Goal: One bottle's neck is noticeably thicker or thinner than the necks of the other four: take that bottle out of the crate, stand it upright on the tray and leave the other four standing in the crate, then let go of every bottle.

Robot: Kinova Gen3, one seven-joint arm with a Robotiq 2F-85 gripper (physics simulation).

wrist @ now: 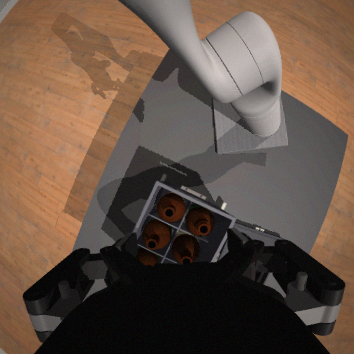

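Seen in the pictures: gripper, fingertip midpoint: (181,240); arm's base at its link origin: (263,120).
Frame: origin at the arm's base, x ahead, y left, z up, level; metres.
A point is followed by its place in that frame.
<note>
The crate (210,207) @[z 0.082, x 0.262, y -0.093 m] is a grey box with thin dividers, below the centre of the wrist view. Brown bottles stand in it, seen from above: one at the top left (171,204) @[z 0.034, x 0.287, y -0.172 m], one at the top right (201,219) @[z 0.051, x 0.297, y -0.097 m], one at the middle left (156,233) @[z 0.034, x 0.366, y -0.185 m], one at the middle right (185,246) @[z 0.031, x 0.376, y -0.109 m], and one at the lower left (148,258) @[z 0.022, x 0.441, y -0.186 m], partly hidden by the gripper body. I cannot tell from this height which neck differs. My gripper (181,240) @[z 0.268, x 0.281, y -0.150 m] is wide open and empty, high above the crate, its fingers at either side of it in view. I cannot make out the tray for certain.
A dark edge with a small pale fitting (260,229) @[z -0.079, x 0.300, y 0.123 m] shows right of the crate, partly behind the right finger. The arm's base plate (227,137) @[z -0.059, x 0.061, y -0.074 m] stands on the grey table (305,165) @[z -0.094, x 0.045, y 0.237 m] at the upper right. Wooden floor (35,150) lies beyond the table.
</note>
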